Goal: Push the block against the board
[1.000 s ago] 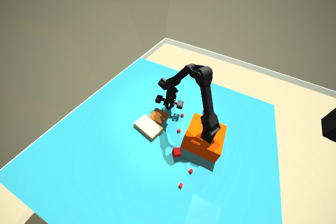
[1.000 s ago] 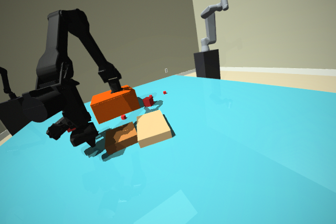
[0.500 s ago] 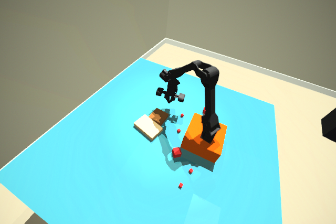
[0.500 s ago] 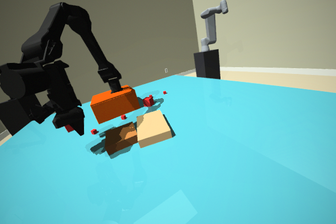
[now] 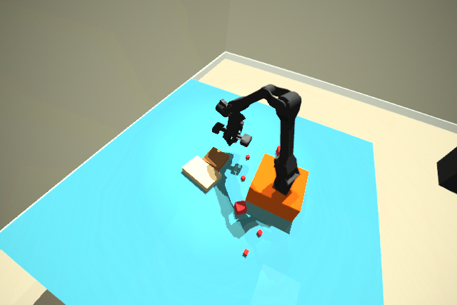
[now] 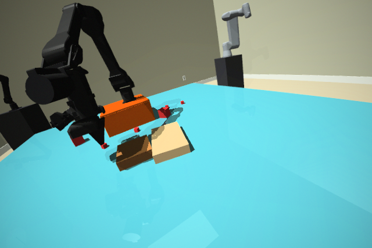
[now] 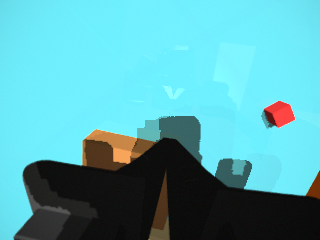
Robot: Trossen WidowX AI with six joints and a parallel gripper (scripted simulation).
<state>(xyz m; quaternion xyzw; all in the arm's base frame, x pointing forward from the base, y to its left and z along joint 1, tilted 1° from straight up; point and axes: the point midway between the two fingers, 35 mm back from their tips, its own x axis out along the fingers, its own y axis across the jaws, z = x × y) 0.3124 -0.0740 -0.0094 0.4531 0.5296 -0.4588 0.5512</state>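
My gripper tip is now 20 mm short of the square block, 80 mm to the right of it and 40 mm above it. Round my gripper tip: tan board (20 mm ahead, 190 mm to the left, 40 mm below).
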